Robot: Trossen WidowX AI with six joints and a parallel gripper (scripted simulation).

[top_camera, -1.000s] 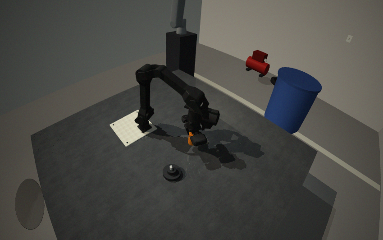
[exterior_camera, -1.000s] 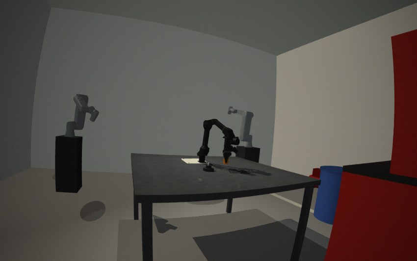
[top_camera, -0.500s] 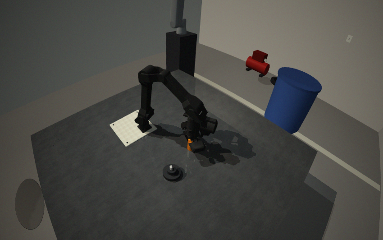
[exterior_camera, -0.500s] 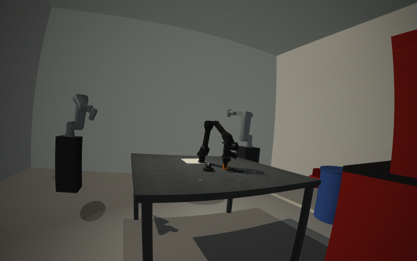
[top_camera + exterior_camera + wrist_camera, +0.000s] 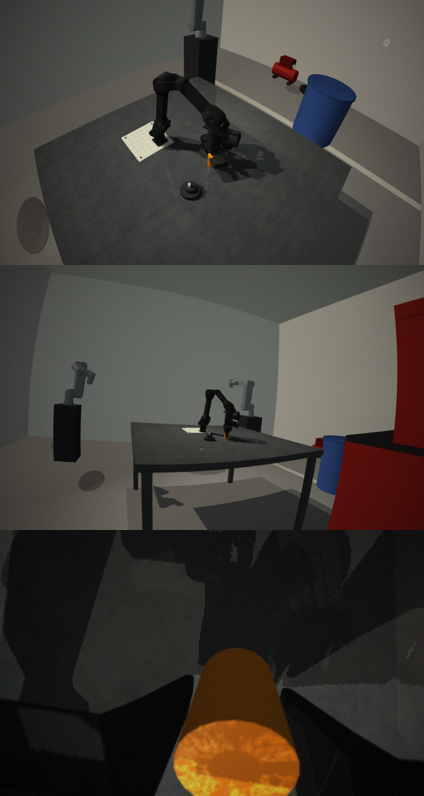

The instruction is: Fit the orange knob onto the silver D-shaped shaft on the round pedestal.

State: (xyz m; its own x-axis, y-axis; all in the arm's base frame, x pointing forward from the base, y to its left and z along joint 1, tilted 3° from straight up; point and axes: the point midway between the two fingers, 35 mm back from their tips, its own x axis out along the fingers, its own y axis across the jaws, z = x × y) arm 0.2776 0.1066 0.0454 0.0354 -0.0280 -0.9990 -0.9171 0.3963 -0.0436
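Now: the orange knob 3 cm above my gripper tip. From my gripper tip the other things lie so: round black pedestal: 5 cm ahead, 18 cm to the right, 2 cm above.
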